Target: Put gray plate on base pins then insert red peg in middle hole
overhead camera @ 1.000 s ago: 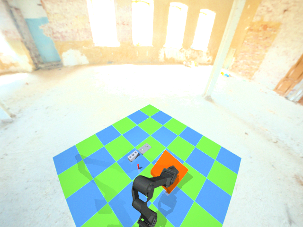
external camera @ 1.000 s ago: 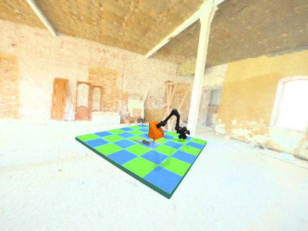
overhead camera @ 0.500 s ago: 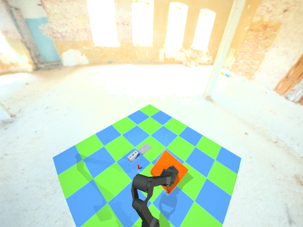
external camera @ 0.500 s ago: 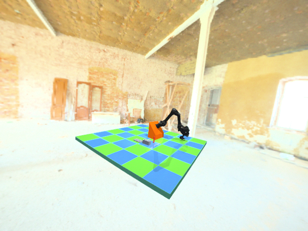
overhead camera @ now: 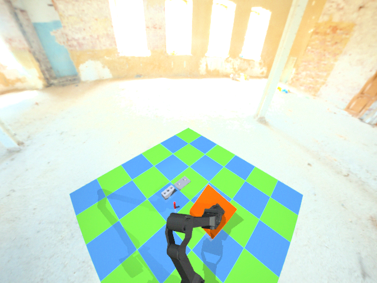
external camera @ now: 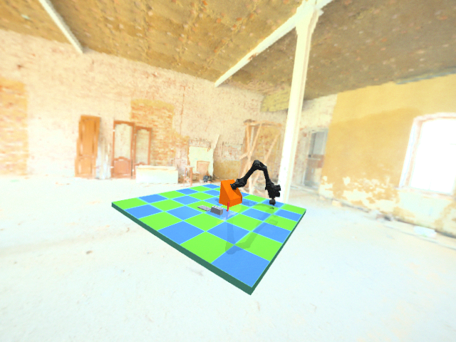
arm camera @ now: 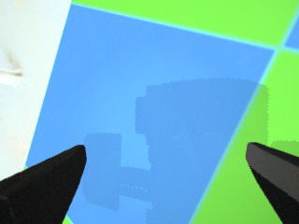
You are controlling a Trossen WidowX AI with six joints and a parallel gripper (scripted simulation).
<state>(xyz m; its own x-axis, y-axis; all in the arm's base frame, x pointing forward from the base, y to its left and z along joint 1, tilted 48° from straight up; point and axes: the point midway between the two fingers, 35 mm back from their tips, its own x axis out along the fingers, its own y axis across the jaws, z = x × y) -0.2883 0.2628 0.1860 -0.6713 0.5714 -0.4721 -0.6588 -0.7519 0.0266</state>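
The gray plate lies 63 cm ahead of my gripper tip and 19 cm to the right of it. From my gripper tip the other things lie so: red peg 52 cm ahead, 17 cm to the right; then gray base 65 cm ahead, 33 cm to the right, 3 cm below.
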